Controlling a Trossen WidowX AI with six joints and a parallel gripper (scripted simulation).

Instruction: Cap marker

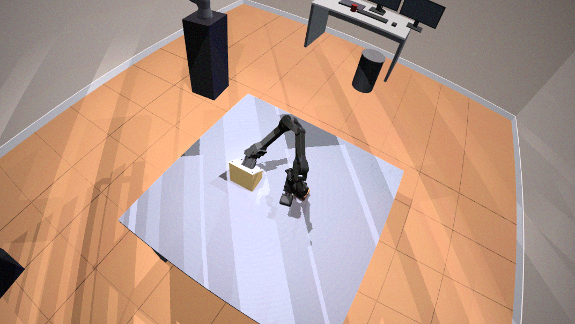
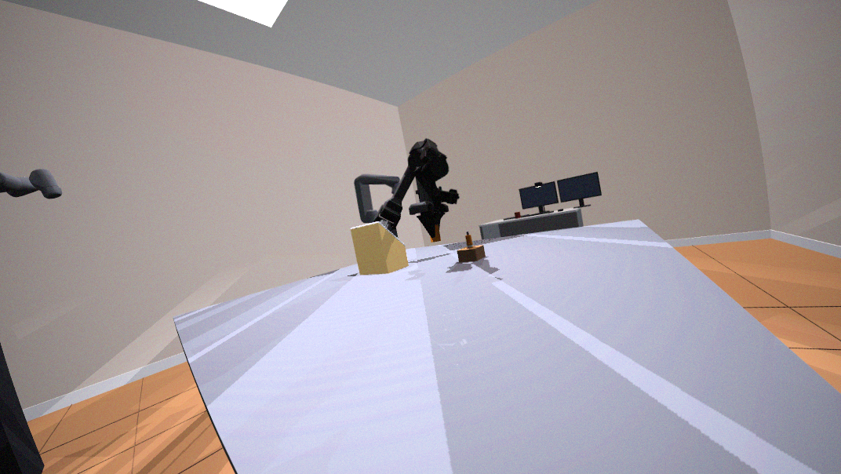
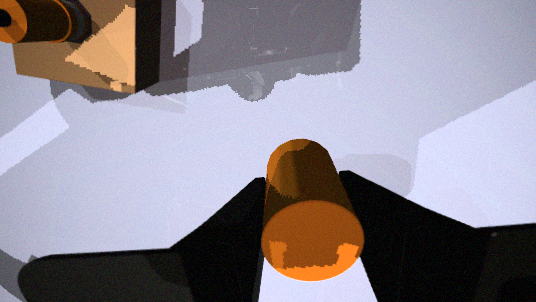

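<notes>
My gripper tip is now 6 cm short of the holder block, 12 cm to the right of it and 8 cm above it. The rest, counted from my gripper tip: orange cap 1 cm above.
</notes>
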